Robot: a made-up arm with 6 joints.
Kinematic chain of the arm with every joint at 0, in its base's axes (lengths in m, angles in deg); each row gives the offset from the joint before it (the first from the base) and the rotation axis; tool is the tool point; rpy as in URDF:
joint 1: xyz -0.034 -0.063 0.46 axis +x
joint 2: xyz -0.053 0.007 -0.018 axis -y
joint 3: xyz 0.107 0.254 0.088 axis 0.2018 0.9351 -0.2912
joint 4: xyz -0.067 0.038 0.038 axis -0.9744 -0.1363 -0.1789
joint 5: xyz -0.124 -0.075 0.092 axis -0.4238 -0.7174 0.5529
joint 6: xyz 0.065 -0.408 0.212 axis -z
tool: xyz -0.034 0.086 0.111 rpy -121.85 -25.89 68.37
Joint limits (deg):
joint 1: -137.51..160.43
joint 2: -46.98..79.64
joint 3: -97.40..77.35
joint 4: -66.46..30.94
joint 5: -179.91..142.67
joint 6: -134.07..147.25
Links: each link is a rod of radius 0.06 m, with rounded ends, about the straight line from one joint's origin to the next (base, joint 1, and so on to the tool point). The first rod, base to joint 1, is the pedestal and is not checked.
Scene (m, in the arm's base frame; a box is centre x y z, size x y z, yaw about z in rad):
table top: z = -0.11
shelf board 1: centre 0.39 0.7 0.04 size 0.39 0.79 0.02 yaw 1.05
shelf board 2: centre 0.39 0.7 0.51 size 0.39 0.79 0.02 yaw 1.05
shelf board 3: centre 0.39 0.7 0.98 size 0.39 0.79 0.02 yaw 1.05
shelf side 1: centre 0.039 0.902 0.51 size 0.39 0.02 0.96 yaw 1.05
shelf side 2: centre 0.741 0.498 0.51 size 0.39 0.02 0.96 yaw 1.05
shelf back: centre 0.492 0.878 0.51 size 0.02 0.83 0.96 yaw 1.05
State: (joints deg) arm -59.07 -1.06 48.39 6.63 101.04 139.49
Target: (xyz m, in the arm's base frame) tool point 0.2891 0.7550 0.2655
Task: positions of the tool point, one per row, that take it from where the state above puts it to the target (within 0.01 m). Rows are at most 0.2 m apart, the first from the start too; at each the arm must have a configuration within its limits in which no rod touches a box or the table.
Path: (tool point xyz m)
1: 0.1457 0.6515 0.7692
2: 0.1006 0.5755 0.7699
3: 0.0450 0.4907 0.7715
4: 0.0609 0.5201 0.6252
5: 0.0732 0.5103 0.4855
6: 0.0817 0.4681 0.3632
7: 0.0870 0.4026 0.2655
8: 0.1291 0.4937 0.2216
9: 0.1824 0.5867 0.2064
10: 0.2385 0.6753 0.2210
11: 0.2892 0.7550 0.2655

